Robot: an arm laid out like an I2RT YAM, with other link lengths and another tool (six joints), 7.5 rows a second.
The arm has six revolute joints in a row. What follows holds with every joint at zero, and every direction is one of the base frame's. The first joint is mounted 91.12 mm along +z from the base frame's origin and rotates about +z. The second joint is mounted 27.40 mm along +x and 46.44 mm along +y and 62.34 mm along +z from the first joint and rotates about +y. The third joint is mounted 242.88 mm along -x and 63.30 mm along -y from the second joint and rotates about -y. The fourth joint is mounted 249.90 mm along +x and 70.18 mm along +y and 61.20 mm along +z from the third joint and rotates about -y. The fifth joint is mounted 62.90 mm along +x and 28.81 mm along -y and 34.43 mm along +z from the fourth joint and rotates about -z. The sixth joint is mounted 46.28 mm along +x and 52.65 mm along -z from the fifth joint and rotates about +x. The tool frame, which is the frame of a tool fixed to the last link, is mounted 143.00 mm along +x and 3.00 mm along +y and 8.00 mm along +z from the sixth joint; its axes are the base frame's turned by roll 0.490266, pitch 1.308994 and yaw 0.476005 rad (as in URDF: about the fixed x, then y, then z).
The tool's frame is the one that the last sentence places.
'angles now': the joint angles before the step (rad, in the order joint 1, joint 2, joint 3, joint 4, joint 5, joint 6). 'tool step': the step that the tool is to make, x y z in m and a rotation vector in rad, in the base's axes. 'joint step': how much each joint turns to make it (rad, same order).
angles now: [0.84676, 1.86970, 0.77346, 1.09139, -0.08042, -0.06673]
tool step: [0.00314, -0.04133, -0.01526, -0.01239, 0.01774, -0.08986]
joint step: [-0.04237, -0.05596, -0.14131, 0.06452, 0.04742, 0.00537]
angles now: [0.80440, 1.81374, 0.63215, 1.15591, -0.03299, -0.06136]
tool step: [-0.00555, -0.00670, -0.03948, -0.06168, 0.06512, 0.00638]
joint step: [-0.00644, 0.05909, -0.03435, 0.00394, -0.01305, 0.00294]
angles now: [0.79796, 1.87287, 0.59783, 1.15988, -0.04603, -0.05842]
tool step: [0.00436, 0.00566, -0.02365, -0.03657, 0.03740, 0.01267]
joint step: [-0.00526, 0.07632, 0.04082, -0.01688, -0.01790, -0.00143]
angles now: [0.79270, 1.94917, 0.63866, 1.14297, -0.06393, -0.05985]
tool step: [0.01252, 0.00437, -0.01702, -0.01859, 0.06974, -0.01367]
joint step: [-0.01397, 0.04936, 0.06715, -0.07785, -0.00739, 0.03550]
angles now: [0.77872, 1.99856, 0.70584, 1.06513, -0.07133, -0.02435]
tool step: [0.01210, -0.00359, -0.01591, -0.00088, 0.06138, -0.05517]
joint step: [-0.00777, 0.04615, 0.03826, -0.03377, 0.03554, 0.05273]
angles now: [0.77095, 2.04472, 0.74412, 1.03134, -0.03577, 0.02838]
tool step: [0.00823, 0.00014, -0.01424, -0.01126, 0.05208, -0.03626]
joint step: [-0.00090, 0.03822, 0.04372, -0.04988, 0.02577, 0.03717]
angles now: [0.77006, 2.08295, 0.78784, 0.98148, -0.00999, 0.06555]
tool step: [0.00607, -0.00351, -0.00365, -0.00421, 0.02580, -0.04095]
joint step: [-0.00023, 0.00326, 0.01722, -0.03561, 0.03383, 0.02714]
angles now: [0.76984, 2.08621, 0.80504, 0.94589, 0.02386, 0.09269]
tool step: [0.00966, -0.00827, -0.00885, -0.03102, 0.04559, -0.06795]
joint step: [-0.00303, 0.00155, 0.03231, -0.08680, 0.05735, 0.03187]
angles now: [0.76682, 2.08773, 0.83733, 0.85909, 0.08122, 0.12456]
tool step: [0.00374, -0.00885, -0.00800, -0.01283, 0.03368, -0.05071]
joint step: [-0.00294, 0.00308, 0.00523, -0.03855, 0.03822, 0.03210]
